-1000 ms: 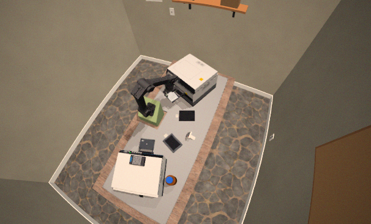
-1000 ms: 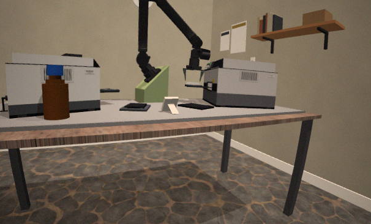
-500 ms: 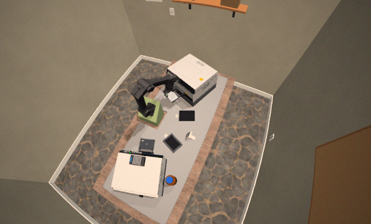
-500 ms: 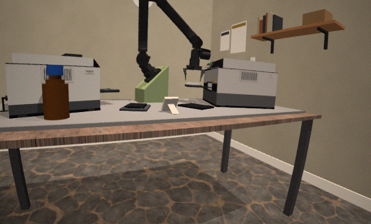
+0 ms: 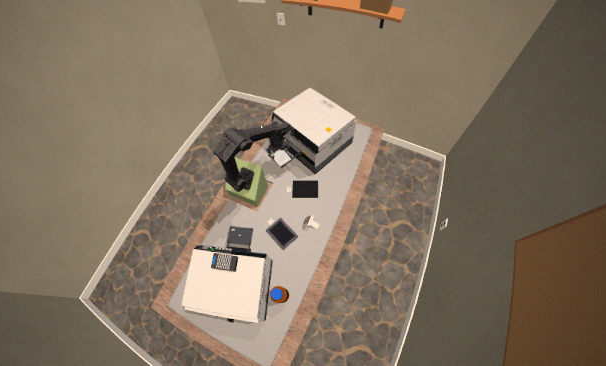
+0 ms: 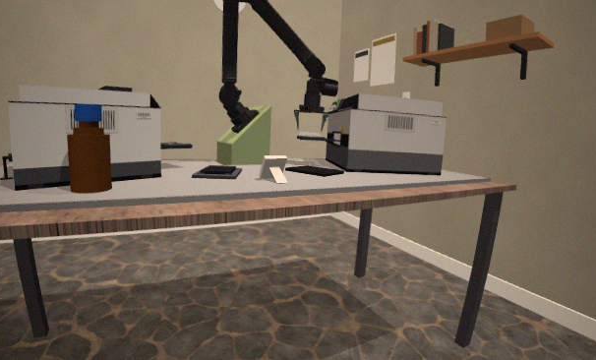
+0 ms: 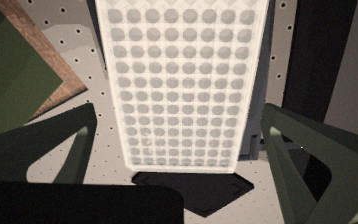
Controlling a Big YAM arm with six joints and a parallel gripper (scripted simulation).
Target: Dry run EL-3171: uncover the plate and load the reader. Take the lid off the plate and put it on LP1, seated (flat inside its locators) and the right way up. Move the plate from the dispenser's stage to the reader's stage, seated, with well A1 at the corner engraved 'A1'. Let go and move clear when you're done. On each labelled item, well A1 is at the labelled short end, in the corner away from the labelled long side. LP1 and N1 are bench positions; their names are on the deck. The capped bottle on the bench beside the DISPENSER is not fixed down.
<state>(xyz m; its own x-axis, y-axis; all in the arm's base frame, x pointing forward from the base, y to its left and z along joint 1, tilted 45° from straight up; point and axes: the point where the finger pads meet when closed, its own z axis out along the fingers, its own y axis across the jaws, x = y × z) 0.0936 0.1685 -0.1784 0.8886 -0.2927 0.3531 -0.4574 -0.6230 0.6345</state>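
Right now my hand is 2 cm above the lidded white well plate. Also, from my hand: black pad: 22 cm ahead, 9 cm to the right, 14 cm below; then dark lid: 22 cm ahead, 42 cm to the right, 13 cm below; then grey pad: 22 cm ahead, 42 cm to the right, 14 cm below.
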